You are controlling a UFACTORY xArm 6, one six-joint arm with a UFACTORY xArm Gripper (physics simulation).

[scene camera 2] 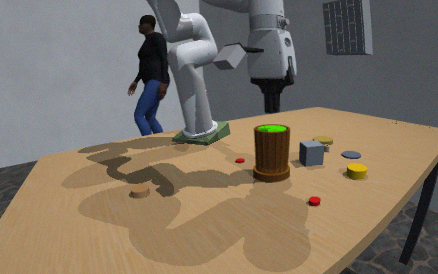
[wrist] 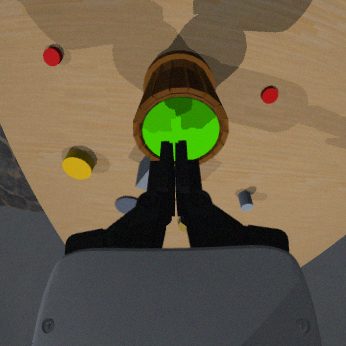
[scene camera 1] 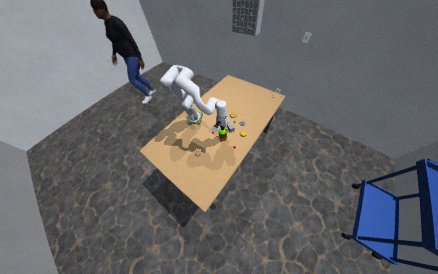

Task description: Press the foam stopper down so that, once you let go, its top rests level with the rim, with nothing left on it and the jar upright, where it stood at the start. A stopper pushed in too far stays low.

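Note:
The brown ribbed jar (scene camera 1: pixel 223 137) (scene camera 2: pixel 272 152) (wrist: pixel 180 75) stands upright on the table (scene camera 1: pixel 210 187) (scene camera 2: pixel 75 225). The bright green foam stopper (scene camera 1: pixel 223 132) (scene camera 2: pixel 272 128) (wrist: pixel 156 132) fills its mouth. Its top looks close to level with the rim; a small height difference is hard to tell. Shadows fall across the green top, and no loose thing shows on it. My gripper (scene camera 2: pixel 272 113) (wrist: pixel 174 156) is shut and empty. Its fingertips hang above the jar, with a visible gap over the stopper in the second scene view.
A grey cube (scene camera 2: pixel 311 153) stands close beside the jar. A yellow cylinder (scene camera 2: pixel 357 171) (wrist: pixel 77 168), red discs (scene camera 2: pixel 240 160) (scene camera 2: pixel 314 201), a blue-grey disc (scene camera 2: pixel 351 155) and a tan disc (scene camera 2: pixel 140 191) lie around. A person (scene camera 1: pixel 122 42) (scene camera 2: pixel 152 65) is beyond the table.

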